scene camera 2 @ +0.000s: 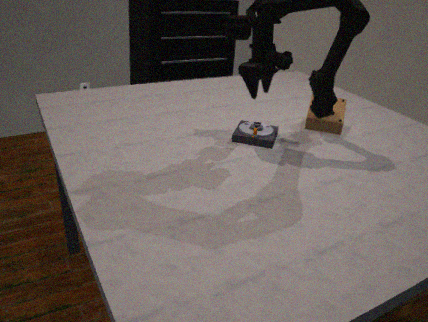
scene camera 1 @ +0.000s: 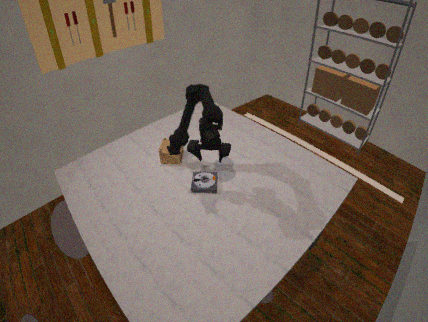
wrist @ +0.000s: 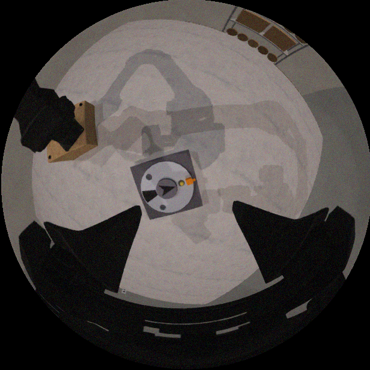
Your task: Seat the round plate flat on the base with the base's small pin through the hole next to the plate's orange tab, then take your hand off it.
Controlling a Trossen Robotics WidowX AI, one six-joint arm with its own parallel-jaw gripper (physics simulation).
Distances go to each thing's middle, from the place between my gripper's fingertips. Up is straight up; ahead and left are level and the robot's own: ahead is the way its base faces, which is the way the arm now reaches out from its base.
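My gripper is now 11 cm above the round plate (wrist: 166, 169), and it is also 1 cm past the plate and 3 cm to the left of it. Then there is the dark square base (wrist: 183, 158), which is 13 cm below my hand, 1 cm behind it and 3 cm to the right of it.
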